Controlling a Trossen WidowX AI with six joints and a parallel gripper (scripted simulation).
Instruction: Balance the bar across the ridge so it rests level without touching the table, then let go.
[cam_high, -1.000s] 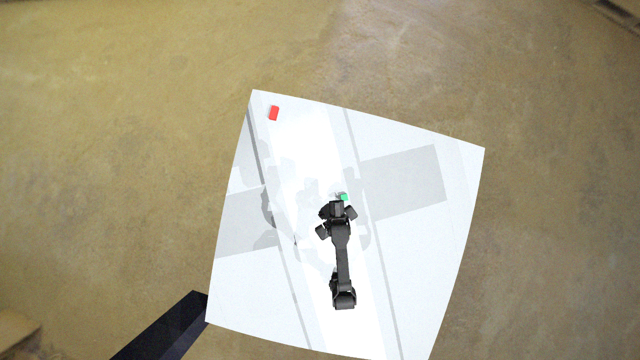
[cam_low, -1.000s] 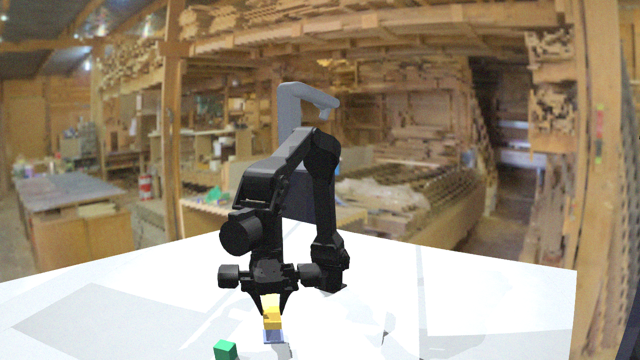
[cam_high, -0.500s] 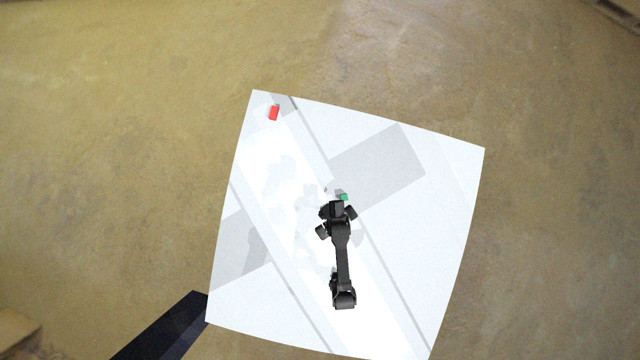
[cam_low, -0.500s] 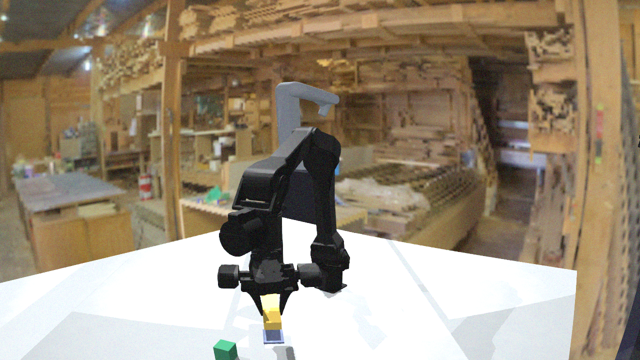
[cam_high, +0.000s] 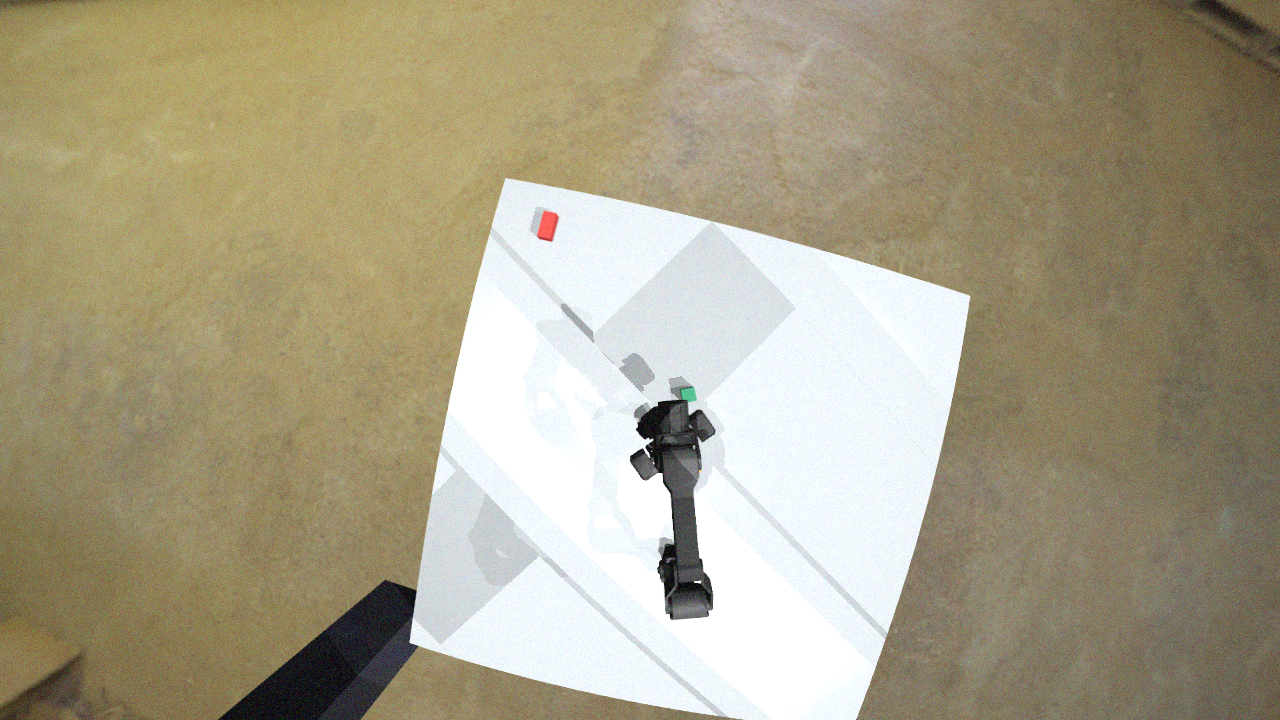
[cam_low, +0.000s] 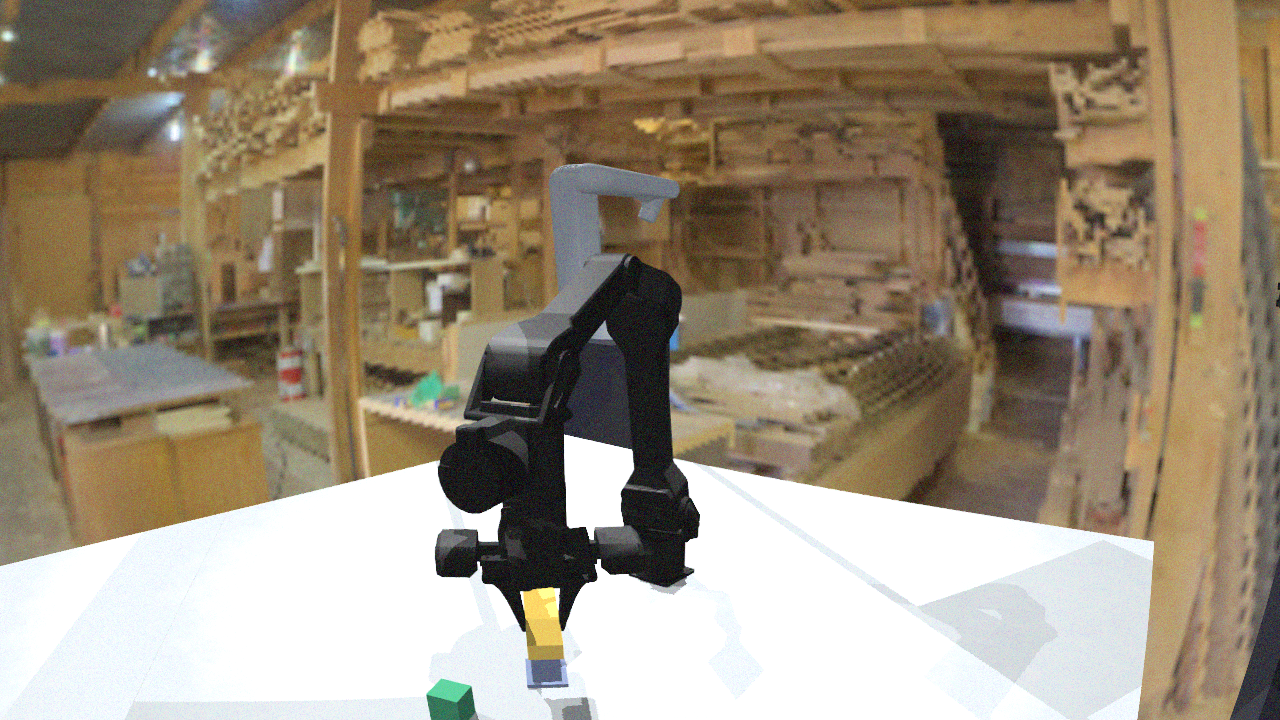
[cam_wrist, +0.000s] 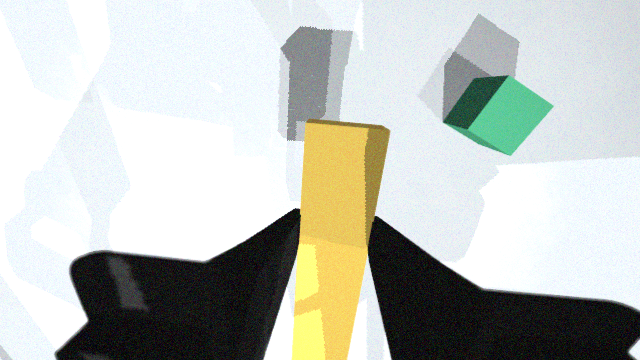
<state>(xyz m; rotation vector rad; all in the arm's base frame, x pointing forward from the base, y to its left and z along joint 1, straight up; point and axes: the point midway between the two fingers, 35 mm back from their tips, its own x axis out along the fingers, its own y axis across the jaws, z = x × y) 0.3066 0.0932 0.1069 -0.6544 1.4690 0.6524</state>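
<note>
Now: gripper tip 2 cm past the yellow bar and 2 cm to the left of it. From my gripper tip the other things lie so: green cube: 11 cm ahead, 2 cm to the right, 6 cm below; red block: 43 cm ahead, 41 cm to the left, 6 cm below.
</note>
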